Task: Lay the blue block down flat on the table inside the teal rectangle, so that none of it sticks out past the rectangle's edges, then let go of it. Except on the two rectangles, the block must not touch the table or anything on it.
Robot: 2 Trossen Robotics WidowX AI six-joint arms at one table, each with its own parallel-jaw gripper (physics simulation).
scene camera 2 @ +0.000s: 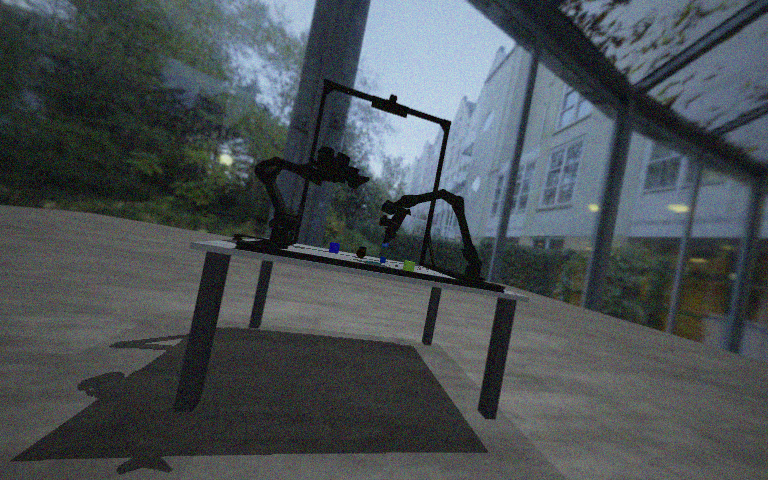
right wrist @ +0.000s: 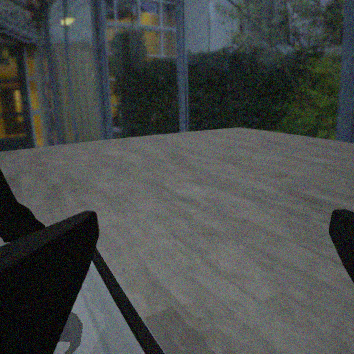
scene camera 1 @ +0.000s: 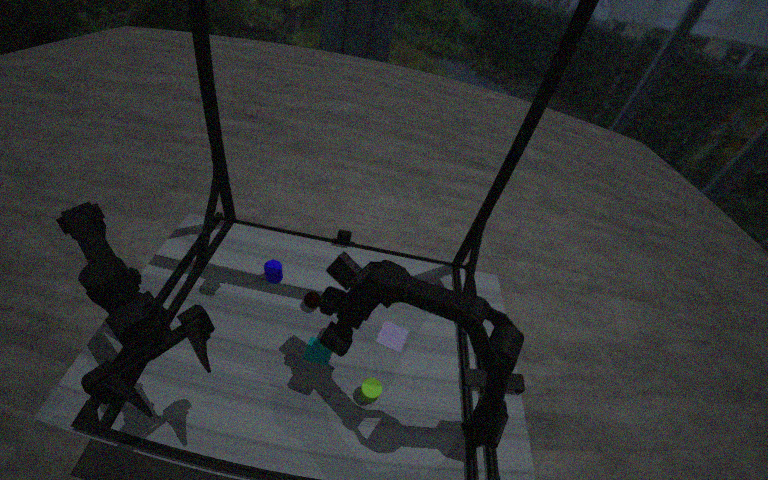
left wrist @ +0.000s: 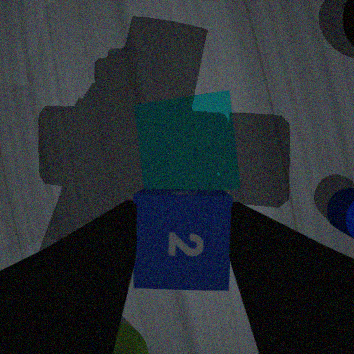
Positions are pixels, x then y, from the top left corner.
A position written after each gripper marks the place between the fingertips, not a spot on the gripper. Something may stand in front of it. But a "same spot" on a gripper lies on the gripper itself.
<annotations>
The right gripper shows in scene camera 2 [364, 175], in the right wrist view and in scene camera 1; in the left wrist view it is out of frame. The same spot on the right gripper: [right wrist: 51, 263] is [scene camera 1: 195, 352].
</annotations>
